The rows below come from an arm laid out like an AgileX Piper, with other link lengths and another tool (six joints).
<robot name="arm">
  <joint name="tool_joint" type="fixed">
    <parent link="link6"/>
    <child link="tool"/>
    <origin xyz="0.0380 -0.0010 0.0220" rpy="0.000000 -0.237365 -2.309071"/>
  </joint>
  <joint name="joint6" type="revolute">
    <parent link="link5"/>
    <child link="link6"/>
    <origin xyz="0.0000 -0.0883 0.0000" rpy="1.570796 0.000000 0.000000"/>
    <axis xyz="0 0 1"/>
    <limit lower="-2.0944" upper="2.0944"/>
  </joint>
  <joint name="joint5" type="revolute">
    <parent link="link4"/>
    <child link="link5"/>
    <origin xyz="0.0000 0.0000 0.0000" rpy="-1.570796 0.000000 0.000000"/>
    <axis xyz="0 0 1"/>
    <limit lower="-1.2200" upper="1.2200"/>
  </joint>
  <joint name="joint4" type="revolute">
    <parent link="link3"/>
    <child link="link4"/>
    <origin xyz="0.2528 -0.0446 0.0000" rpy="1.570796 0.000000 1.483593"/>
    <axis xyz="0 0 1"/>
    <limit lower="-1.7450" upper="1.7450"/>
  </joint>
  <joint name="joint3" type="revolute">
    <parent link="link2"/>
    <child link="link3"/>
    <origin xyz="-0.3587 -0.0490 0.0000"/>
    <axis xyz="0 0 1"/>
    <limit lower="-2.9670" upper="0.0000"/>
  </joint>
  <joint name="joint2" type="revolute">
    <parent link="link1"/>
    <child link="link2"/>
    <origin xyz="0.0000 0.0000 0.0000" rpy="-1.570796 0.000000 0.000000"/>
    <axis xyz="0 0 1"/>
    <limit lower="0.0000" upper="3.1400"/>
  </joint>
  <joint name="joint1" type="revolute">
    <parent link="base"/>
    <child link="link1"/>
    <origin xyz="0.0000 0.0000 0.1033"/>
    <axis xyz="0 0 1"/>
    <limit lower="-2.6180" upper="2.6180"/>
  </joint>
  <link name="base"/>
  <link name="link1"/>
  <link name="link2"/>
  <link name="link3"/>
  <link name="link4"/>
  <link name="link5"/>
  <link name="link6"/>
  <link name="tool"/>
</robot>
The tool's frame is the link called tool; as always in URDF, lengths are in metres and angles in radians.
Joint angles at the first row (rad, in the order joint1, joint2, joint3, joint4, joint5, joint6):
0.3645, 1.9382, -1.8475, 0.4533, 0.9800, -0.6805
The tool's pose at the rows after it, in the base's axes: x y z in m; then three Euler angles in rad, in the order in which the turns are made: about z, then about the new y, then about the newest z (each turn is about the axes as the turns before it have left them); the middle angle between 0 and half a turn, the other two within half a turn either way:
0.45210, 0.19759, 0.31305, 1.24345, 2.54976, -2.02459
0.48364, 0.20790, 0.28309, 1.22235, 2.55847, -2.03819
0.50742, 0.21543, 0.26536, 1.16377, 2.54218, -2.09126
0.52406, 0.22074, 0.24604, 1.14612, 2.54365, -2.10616
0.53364, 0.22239, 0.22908, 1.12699, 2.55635, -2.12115
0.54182, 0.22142, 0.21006, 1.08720, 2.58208, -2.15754
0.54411, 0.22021, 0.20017, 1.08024, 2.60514, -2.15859
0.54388, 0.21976, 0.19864, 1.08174, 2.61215, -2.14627
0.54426, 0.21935, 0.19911, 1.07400, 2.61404, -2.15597
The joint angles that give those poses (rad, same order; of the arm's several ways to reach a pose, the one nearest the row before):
0.3645, 2.0158, -1.8993, 0.4443, 0.9459, -0.6797
0.3645, 2.1281, -1.9898, 0.4332, 0.9219, -0.6797
0.3645, 2.2063, -2.0684, 0.4260, 0.8860, -0.6797
0.3645, 2.2731, -2.1273, 0.4193, 0.8721, -0.6797
0.3645, 2.3139, -2.1473, 0.4050, 0.8529, -0.6797
0.3645, 2.3485, -2.1489, 0.3733, 0.8229, -0.6785
0.3645, 2.3651, -2.1489, 0.3515, 0.8206, -0.6682
0.3645, 2.3676, -2.1499, 0.3424, 0.8248, -0.6529
0.3645, 2.3677, -2.1517, 0.3374, 0.8249, -0.6529

